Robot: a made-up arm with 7 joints.
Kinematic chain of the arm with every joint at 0, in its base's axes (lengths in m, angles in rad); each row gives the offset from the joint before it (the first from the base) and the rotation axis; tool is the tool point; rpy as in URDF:
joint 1: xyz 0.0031 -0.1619 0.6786 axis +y
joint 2: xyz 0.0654 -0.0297 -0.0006 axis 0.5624 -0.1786 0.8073
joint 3: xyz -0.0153 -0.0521 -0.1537 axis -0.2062 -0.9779 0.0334
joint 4: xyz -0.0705 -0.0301 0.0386 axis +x
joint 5: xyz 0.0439 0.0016 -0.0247 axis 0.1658 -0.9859 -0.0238
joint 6: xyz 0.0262 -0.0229 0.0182 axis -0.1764 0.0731 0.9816
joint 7: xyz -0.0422 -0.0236 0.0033 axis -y
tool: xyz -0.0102 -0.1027 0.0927 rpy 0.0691 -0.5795 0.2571
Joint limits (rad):
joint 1: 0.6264..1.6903
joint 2: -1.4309..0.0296
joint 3: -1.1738..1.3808
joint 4: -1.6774..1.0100
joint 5: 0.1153..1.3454
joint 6: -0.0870..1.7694
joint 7: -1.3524..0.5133
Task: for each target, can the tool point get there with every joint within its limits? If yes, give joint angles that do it. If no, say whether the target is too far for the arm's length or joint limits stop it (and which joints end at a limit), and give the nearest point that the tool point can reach.
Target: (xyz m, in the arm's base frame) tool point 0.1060 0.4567 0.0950
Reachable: no: too far | nearest point 0.0487 -0.1381 0.4202 | short by 0.680 m
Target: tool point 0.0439 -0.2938 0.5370
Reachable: yes | joints 1.2038 -0.2359 -0.2492 -0.4079 0.3898 1.1719 -0.9804
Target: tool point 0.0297 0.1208 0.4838
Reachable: no: joint limits stop it (at a limit: joint 1, joint 2, joint 4, joint 7) | nearest point -0.0344 -0.0443 0.5961 | short by 0.210 m
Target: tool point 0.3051 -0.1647 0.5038
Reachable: no: joint limits stop it (at a limit: joint 1, joint 2, joint 3, joint 7) | nearest point 0.1757 -0.2131 0.5205 | short by 0.139 m
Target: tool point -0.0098 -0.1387 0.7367
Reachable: yes | joints 0.9270 -1.0282 1.1476 -0.2488 0.3001 1.1060 -0.9528
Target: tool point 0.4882 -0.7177 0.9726
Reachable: no: too far | nearest point 0.1277 -0.3900 0.8105 | short by 0.513 m
